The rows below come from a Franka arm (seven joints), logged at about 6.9 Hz.
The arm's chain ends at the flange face. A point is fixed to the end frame.
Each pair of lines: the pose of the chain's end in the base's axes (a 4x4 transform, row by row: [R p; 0 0 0 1], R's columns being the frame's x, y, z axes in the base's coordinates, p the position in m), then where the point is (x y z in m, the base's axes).
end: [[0.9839 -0.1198 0.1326 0.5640], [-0.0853 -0.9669 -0.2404 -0.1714], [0.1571 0.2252 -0.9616 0.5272], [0 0 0 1]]
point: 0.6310 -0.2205 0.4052
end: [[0.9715 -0.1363 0.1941 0.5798], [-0.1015 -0.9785 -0.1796 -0.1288], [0.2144 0.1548 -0.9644 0.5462], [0 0 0 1]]
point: 0.6545 -0.1705 0.4259
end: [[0.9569 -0.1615 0.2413 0.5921], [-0.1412 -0.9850 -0.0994 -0.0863], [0.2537 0.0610 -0.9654 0.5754], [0 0 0 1]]
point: 0.6723 -0.1190 0.4558
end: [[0.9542 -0.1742 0.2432 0.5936], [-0.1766 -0.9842 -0.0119 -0.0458], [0.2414 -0.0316 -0.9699 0.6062], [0 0 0 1]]
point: 0.6737 -0.0683 0.4843
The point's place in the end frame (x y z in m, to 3 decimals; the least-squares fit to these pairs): 0.051 0.012 0.138
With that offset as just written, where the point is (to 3 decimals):
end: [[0.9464 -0.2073 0.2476 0.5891], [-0.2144 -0.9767 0.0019 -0.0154], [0.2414 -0.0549 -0.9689 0.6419], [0 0 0 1]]
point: 0.669 -0.038 0.520
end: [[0.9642 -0.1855 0.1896 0.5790], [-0.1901 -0.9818 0.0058 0.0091], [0.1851 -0.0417 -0.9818 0.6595], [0 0 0 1]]
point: 0.652 -0.012 0.533
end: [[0.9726 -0.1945 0.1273 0.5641], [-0.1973 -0.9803 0.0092 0.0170], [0.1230 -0.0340 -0.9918 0.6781], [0 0 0 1]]
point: 0.629 -0.004 0.547
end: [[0.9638 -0.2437 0.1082 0.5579], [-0.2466 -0.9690 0.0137 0.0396], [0.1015 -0.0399 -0.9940 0.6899], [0 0 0 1]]
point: 0.619 0.017 0.557
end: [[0.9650 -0.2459 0.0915 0.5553], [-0.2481 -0.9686 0.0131 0.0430], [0.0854 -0.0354 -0.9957 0.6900], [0 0 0 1]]
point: 0.614 0.021 0.557
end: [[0.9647 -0.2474 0.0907 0.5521], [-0.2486 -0.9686 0.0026 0.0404], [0.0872 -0.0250 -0.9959 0.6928], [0 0 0 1]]
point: 0.611 0.016 0.560
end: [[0.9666 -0.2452 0.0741 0.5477], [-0.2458 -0.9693 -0.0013 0.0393], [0.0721 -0.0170 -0.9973 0.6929], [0 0 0 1]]
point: 0.604 0.015 0.559
